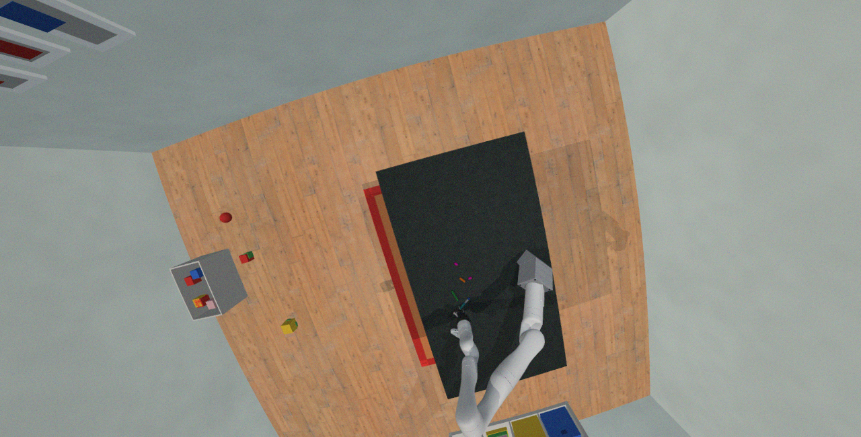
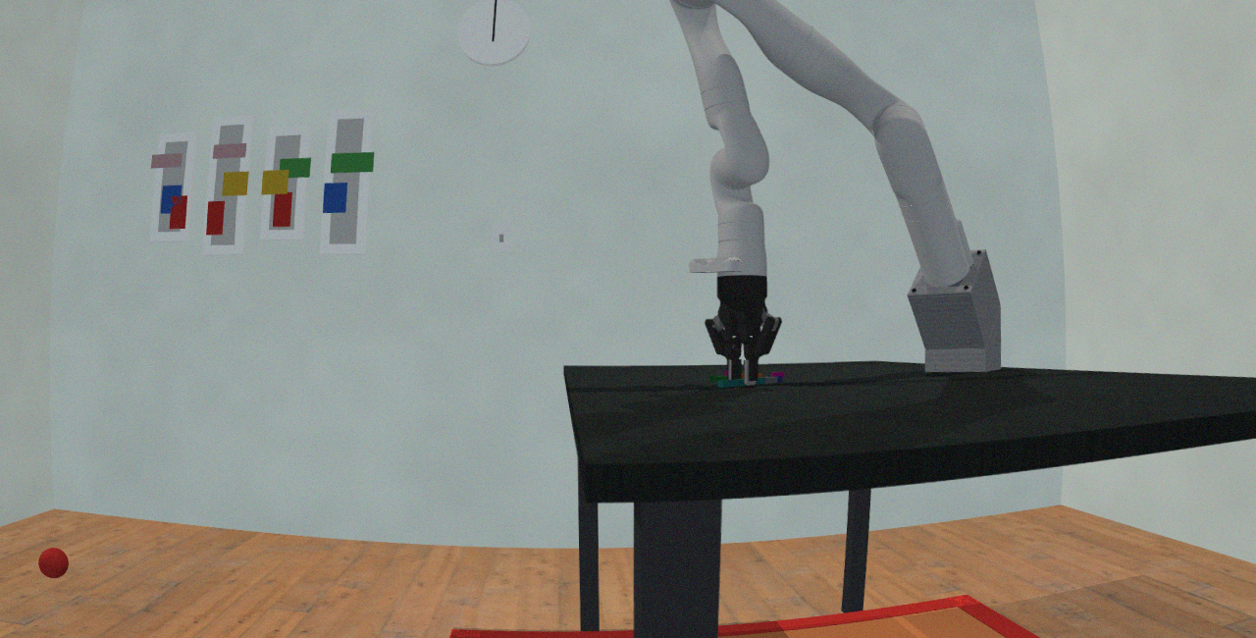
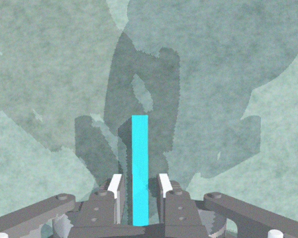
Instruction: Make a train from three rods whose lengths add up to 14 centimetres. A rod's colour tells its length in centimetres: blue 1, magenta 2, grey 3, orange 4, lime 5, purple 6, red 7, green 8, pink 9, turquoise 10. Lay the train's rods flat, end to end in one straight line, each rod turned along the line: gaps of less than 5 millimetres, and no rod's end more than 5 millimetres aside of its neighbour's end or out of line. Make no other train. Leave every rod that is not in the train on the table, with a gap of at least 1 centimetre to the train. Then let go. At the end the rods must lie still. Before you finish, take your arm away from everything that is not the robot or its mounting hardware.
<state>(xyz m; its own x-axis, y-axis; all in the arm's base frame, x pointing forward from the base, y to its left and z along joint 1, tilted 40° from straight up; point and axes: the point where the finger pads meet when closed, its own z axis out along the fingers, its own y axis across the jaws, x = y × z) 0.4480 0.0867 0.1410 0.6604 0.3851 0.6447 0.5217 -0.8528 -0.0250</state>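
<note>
Now: hand 20 mm above the turquoise rod. Round my hand: green rod: 100 mm to the right, 20 mm below, 10 mm ahead; then small blue rod: 70 mm behind, 60 mm to the right, 20 mm below; then grey rod: 50 mm behind, 40 mm to the right, 20 mm below.
</note>
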